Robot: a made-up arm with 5 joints.
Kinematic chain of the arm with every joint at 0, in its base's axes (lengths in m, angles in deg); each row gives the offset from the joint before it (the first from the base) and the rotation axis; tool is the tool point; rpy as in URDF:
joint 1: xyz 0 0 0.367 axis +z
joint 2: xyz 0 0 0 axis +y
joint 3: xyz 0.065 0 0.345 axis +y
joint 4: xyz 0.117 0 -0.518 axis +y
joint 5: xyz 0.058 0 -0.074 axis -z
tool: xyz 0 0 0 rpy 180 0 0
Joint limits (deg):
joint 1: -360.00..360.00
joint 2: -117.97..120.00
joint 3: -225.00..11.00
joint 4: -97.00..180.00
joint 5: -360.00..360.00
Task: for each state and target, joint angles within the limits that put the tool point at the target. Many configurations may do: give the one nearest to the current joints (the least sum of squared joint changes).
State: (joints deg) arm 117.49 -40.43 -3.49 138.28 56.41
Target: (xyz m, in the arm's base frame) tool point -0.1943 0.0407 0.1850
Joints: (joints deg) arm 168.17 -0.88 -11.02 111.25 56.41
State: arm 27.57 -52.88 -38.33 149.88 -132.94
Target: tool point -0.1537 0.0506 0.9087
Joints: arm -18.22 -84.73 -69.89 153.51 -132.94
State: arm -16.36 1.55 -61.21 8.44 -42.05
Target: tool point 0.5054 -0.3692 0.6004
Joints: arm -36.15 -8.13 -55.71 8.24 -42.05
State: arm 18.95 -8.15 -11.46 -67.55 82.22
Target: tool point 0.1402 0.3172 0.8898
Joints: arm 66.15 -36.06 -53.62 -65.35 82.22
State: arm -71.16 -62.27 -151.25 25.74 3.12
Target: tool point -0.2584 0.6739 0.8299
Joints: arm -69.02 -106.43 -100.02 41.39 3.12
